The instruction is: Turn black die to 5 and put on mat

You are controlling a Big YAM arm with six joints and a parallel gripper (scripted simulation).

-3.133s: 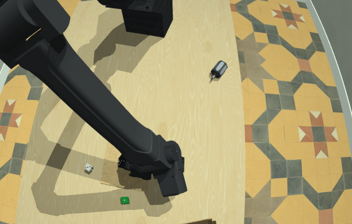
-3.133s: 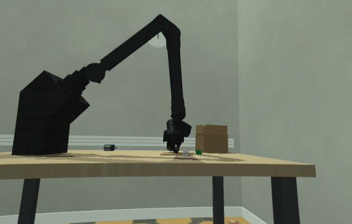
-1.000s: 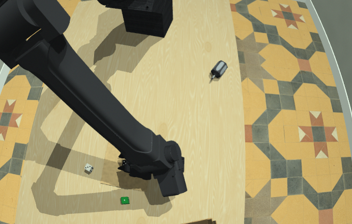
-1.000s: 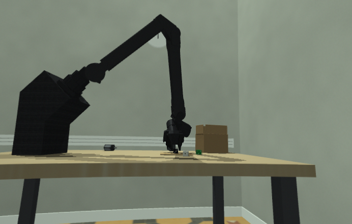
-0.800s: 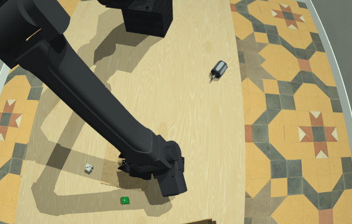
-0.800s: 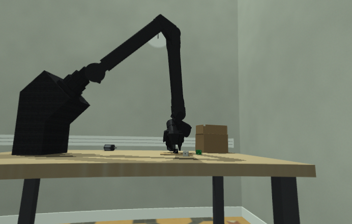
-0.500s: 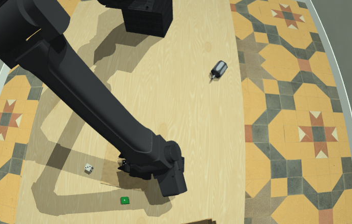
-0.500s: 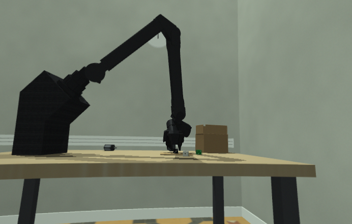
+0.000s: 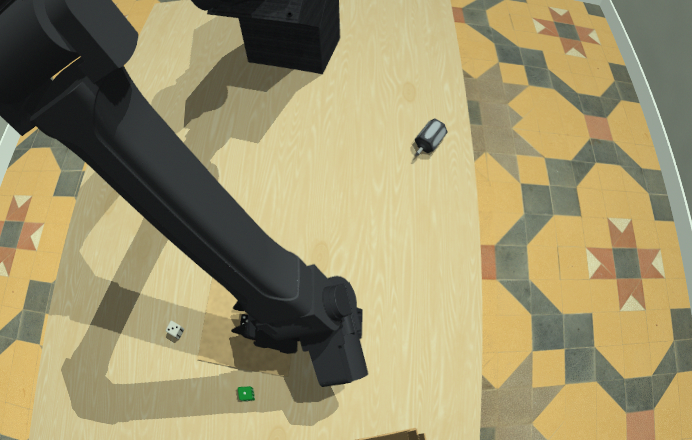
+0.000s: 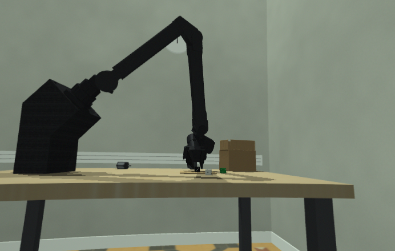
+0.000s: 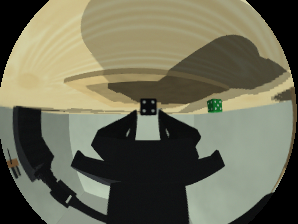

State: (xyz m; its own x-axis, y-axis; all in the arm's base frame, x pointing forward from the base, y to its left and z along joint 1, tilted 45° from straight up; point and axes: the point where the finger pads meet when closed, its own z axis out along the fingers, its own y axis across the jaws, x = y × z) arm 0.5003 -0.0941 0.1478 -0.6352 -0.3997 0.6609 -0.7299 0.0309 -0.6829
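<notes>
Right now the black die is 10 mm to the left of my hand and 10 mm below it. From my hand the other things lie so: white die (10 mm behind, 110 mm to the right, 20 mm below); then mat (10 mm to the left, 20 mm below); then green die (110 mm ahead, 20 mm to the right, 20 mm below).
</notes>
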